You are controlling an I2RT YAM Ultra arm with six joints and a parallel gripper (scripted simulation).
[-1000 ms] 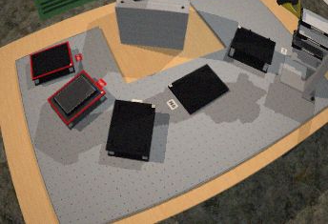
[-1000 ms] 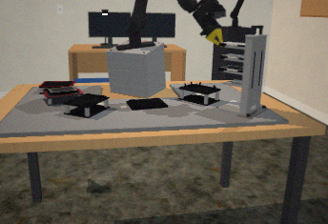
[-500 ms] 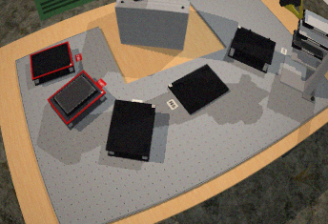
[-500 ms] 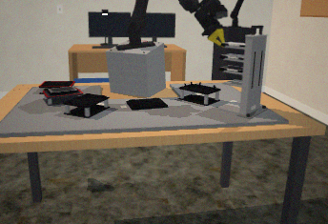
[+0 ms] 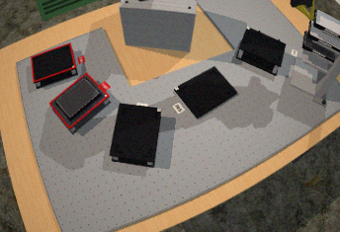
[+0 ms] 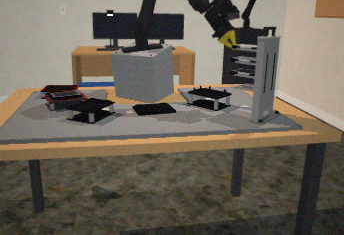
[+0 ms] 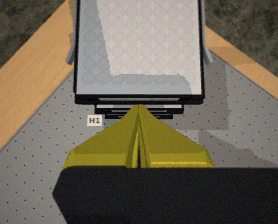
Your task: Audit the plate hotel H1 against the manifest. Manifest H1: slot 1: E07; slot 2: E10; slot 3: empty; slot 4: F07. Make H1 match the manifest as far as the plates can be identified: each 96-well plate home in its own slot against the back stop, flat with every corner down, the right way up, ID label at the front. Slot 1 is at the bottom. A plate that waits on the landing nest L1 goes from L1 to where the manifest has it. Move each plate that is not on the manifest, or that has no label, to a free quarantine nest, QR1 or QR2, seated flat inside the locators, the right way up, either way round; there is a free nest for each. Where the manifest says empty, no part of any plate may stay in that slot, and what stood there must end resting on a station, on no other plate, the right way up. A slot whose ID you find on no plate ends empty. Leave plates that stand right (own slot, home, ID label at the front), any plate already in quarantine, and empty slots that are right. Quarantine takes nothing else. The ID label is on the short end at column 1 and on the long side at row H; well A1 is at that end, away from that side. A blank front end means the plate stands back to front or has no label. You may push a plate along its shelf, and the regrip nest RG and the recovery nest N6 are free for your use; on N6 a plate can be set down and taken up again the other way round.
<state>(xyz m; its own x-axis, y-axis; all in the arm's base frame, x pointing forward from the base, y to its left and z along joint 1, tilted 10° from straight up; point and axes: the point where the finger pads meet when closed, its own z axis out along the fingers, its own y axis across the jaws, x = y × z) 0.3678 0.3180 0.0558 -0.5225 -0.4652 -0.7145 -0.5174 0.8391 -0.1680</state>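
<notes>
My hand is 6 cm short of the pale grey 96-well plate, 5 cm above it and 4 cm to the right of it. From my hand the other things lie so: A1 mark (21 cm below, 19 cm behind, 5 cm to the right); black regrip nest RG (22 cm below, 10 cm behind, 6 cm to the right); plate hotel H1 (13 cm ahead, 11 cm below, 8 cm to the left).
</notes>
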